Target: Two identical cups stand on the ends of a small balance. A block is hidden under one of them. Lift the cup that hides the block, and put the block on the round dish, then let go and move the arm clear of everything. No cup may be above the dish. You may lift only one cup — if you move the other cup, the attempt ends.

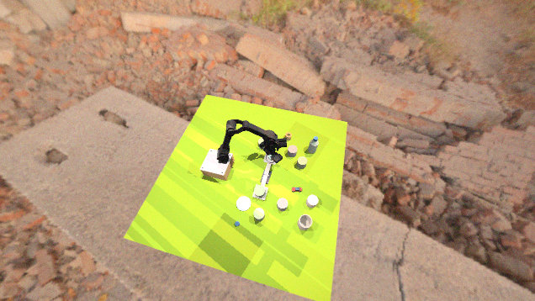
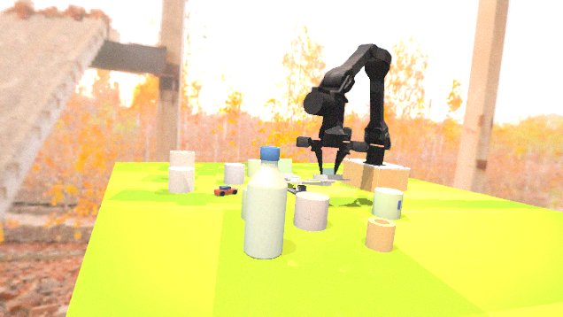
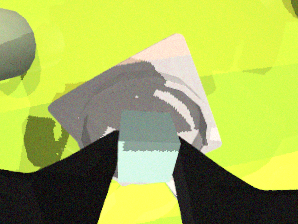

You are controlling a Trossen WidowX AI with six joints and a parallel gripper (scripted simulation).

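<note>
My gripper tip is 34 cm to the left of the pale blue round dish, 12 cm past it and 8 cm above it. From my gripper tip the other things lie so: balance beam (12 cm to the right, 4 cm below, 1 cm behind); then pale grey-green block (1 cm above); then small red toy car (22 cm ahead, 18 cm to the right, 7 cm below).
</note>
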